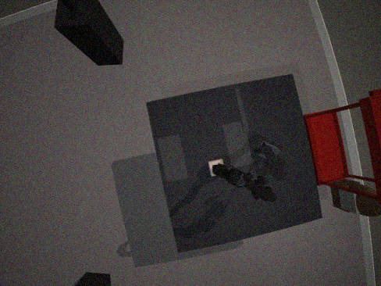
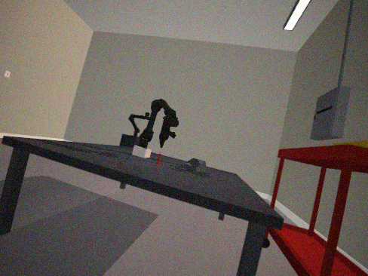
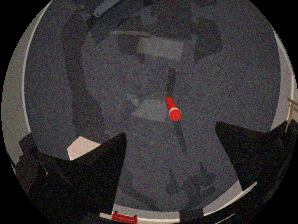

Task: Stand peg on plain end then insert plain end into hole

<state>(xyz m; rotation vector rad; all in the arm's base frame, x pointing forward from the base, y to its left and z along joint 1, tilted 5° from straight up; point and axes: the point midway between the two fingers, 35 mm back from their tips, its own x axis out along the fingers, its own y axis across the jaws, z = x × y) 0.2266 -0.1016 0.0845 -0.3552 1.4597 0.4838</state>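
My gripper tip is 1 cm short of the red peg and 6 cm above it. Also, from my gripper tip: sloped grey panel (20 cm ahead, 23 cm to the left, 8 cm below).
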